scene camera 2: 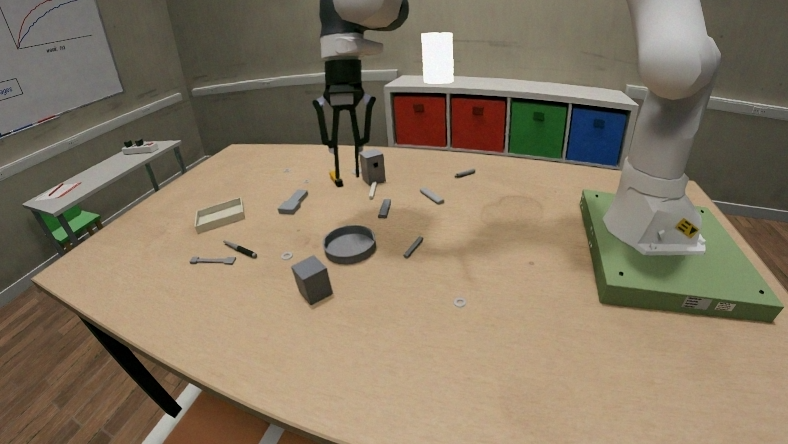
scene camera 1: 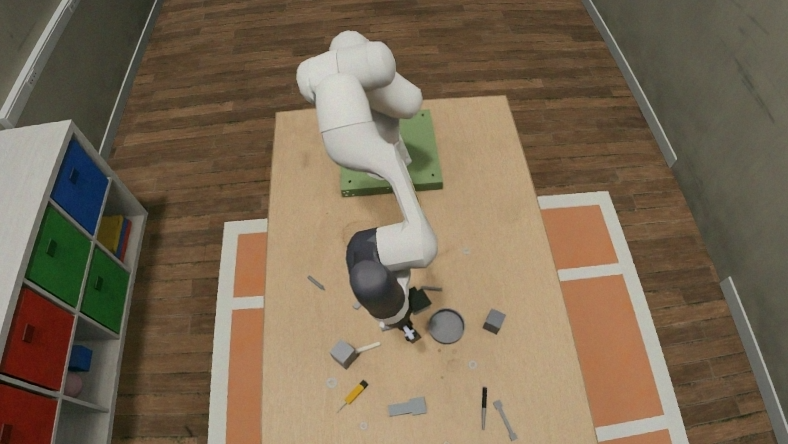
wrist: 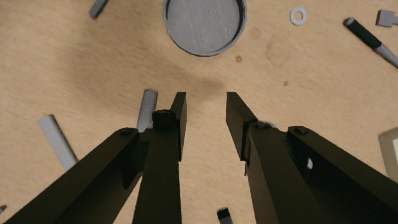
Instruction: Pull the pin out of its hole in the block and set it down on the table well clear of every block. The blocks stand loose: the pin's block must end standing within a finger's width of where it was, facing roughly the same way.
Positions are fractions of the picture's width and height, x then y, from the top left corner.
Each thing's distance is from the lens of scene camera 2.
round grey dish (scene camera 2: 0.44, 0.55): 0.72 m
grey block (scene camera 2: 0.40, 0.62): 0.58 m
grey block (scene camera 2: 0.47, 0.39): 0.93 m
cream tray (scene camera 2: 0.29, 0.48): 0.98 m
The marked spots on the cream tray and the round grey dish are 0.39 m apart.
